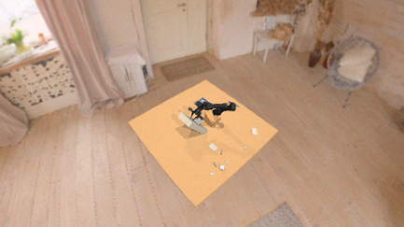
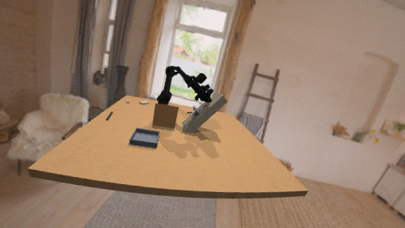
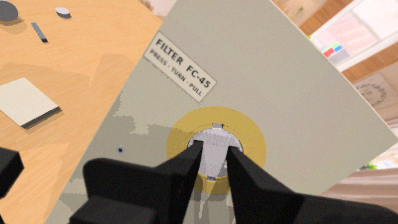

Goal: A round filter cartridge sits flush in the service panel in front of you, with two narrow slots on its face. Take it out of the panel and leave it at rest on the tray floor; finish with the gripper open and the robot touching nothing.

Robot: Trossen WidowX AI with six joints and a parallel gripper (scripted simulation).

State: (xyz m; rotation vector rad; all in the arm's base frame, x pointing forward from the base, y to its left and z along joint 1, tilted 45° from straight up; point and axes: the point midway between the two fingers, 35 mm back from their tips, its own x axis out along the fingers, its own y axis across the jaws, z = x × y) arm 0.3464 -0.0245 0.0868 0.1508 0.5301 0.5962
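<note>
Right now my gripper tip is 1 cm short of the round filter cartridge and 1 cm above it. From my gripper tip the other things lie so: grey service panel (4 cm behind, 1 cm to the right, 8 cm below); then blue-grey tray (37 cm behind, 33 cm to the right, 23 cm below).
</note>
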